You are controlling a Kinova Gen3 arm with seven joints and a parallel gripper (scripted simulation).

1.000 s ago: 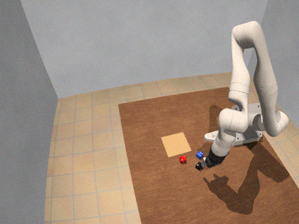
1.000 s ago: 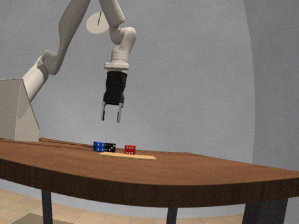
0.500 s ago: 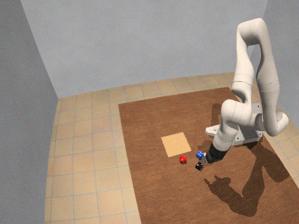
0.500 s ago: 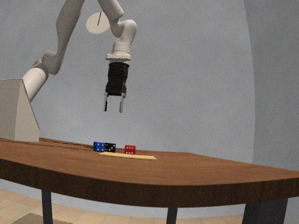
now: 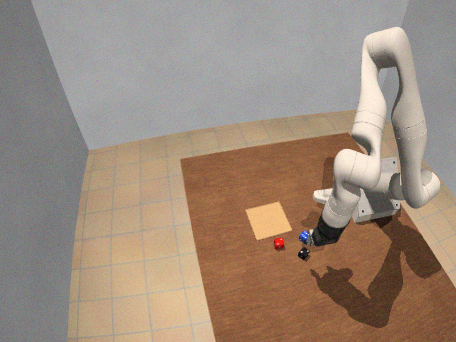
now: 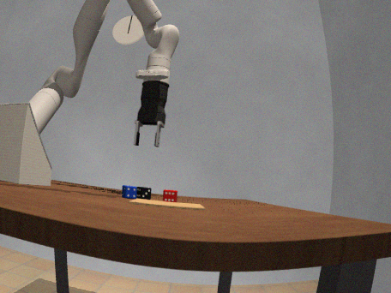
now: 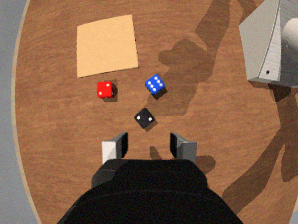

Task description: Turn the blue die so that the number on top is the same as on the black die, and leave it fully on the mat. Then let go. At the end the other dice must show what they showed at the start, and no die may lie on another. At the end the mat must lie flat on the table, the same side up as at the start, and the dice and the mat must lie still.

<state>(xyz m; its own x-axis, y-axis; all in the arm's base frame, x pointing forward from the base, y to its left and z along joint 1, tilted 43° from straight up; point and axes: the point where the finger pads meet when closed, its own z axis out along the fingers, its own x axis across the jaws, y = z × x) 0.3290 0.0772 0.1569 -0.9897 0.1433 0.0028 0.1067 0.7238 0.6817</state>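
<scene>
Now: the blue die 140 mm below my hand, 90 mm to the right of it and 20 mm behind it. Round my hand: red die (140 mm below, 90 mm to the right, 80 mm ahead); black die (140 mm below, 30 mm to the right, 10 mm ahead); tan mat (200 mm to the right, 160 mm below, 80 mm ahead).
</scene>
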